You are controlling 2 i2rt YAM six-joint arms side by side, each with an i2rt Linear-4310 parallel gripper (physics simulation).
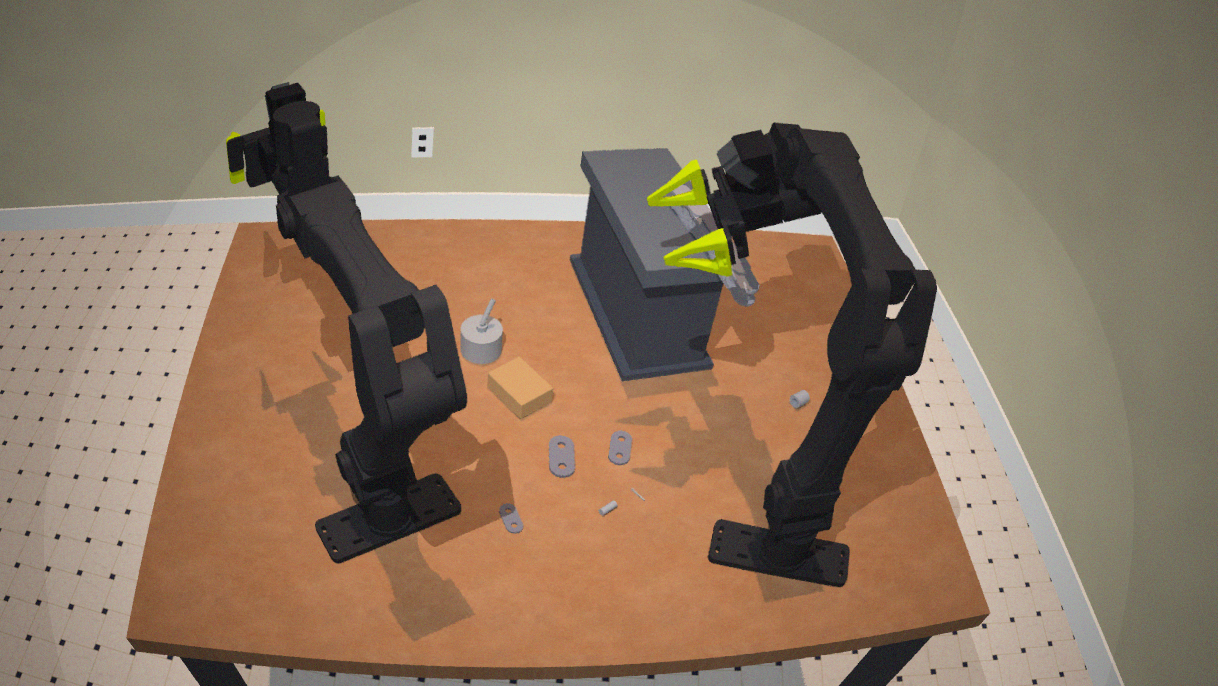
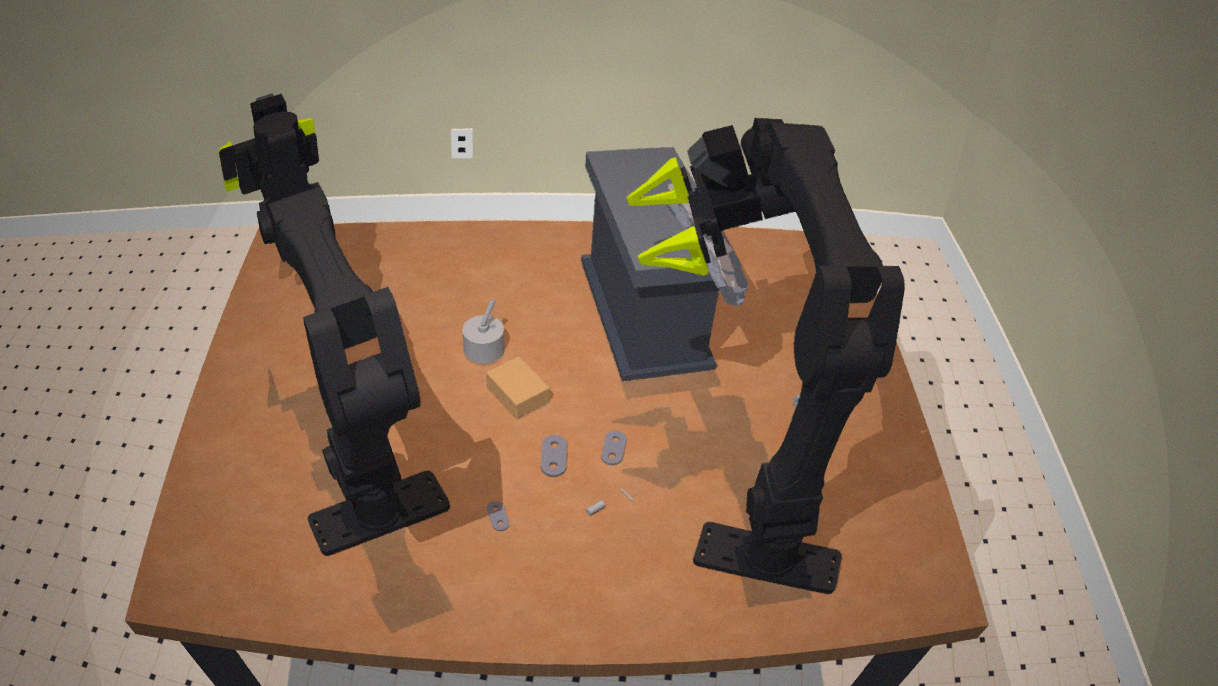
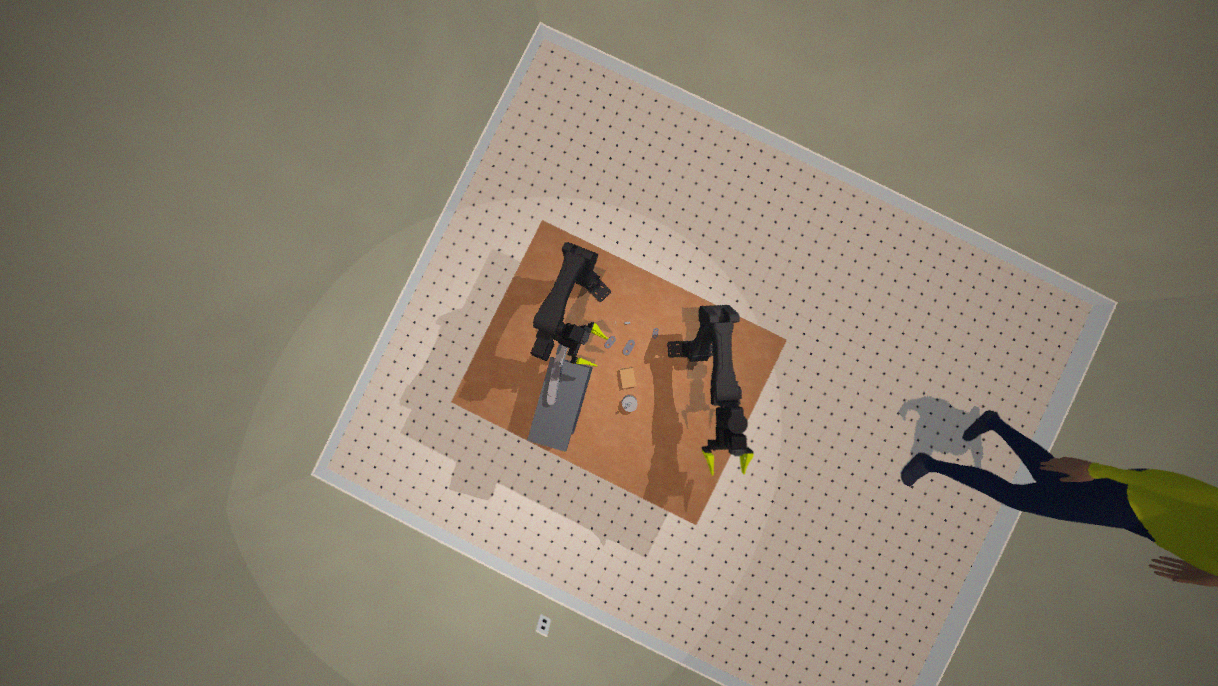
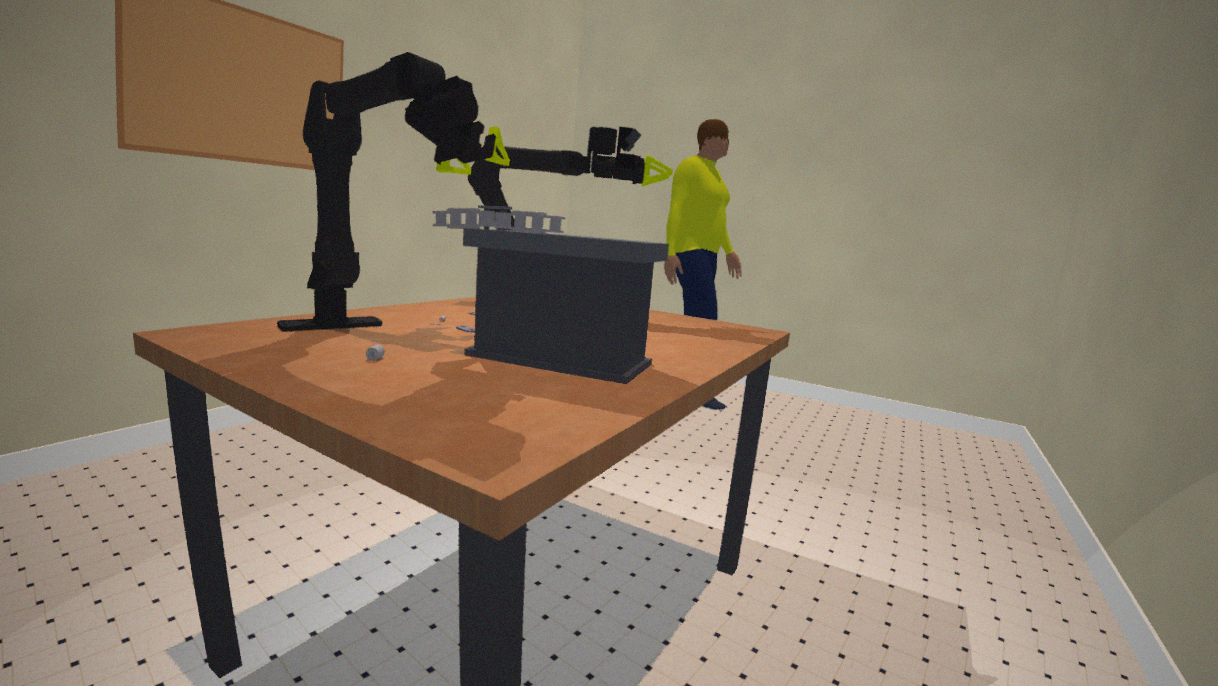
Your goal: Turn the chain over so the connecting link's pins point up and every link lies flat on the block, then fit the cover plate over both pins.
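Frame: origin at the left arm's base, x right, y ahead, z up, level; millimetres.
Where they show: left gripper, fingertip midpoint: [image 1: 264,126] [image 3: 727,474] [image 4: 670,174]; right gripper, fingertip midpoint: [image 1: 656,230] [image 2: 633,229] [image 3: 602,352] [image 4: 489,167]; left arm's base, link origin: [image 1: 387,519] [image 2: 377,515] [image 3: 690,348]; right arm's base, link origin: [image 1: 780,556] [image 2: 768,560] [image 3: 590,281] [image 4: 331,325].
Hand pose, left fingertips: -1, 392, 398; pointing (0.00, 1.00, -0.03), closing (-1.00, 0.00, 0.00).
Observation:
Things, the pixels of their centre, and the offset from my left fingertips, as dx, dy, dz.
- dark block, body centre: [image 2: 650,258] [image 1: 647,258] [image 4: 563,299] [image 3: 562,399] +550, -208, -288
- larger plate, body centre: [image 1: 561,456] [image 2: 554,455] [image 3: 628,347] +270, -408, -395
- second plate, body centre: [image 2: 613,447] [image 1: 620,447] [image 4: 467,328] +351, -434, -396
- small plate, body centre: [image 1: 511,518] [image 2: 497,516] +151, -465, -396
- grey pot with a rod, body centre: [image 1: 481,327] [image 2: 483,327] [image 3: 629,404] +278, -167, -352
- tan box, body centre: [image 1: 519,387] [image 2: 517,386] [image 3: 627,377] +281, -277, -383
- small cylinder, body centre: [image 1: 608,507] [image 2: 595,507] +272, -515, -393
- thin pin, body centre: [image 1: 637,494] +323, -515, -397
- roller, body centre: [image 1: 799,399] [image 4: 375,352] +650, -504, -387
The grey chain [image 1: 744,285] [image 2: 731,281] [image 3: 554,383] [image 4: 536,221] lies along the top of the dark block [image 1: 626,187] [image 2: 613,174] [image 3: 554,426] [image 4: 562,298], one end past its edge. The connecting link's pins cannot be made out. Three loose two-hole plates lie on the table: a larger plate [image 1: 561,456] [image 2: 554,455], a second plate [image 1: 619,448] [image 2: 613,448] and a small plate [image 1: 511,518] [image 2: 498,516]. Which is the cover plate is unclear. My right gripper [image 1: 658,231] [image 2: 634,230] [image 3: 601,351] is open and empty above the block's near end. My left gripper [image 3: 728,472] is open and empty, away from the chain.
A grey pot with a rod [image 1: 481,340] [image 2: 483,340] and a tan box [image 1: 519,387] [image 2: 518,387] stand left of the block. A small cylinder [image 1: 608,507], a thin pin [image 1: 637,494] and a roller [image 1: 799,398] [image 4: 375,351] lie on the table. A person [image 4: 698,204] stands beyond it.

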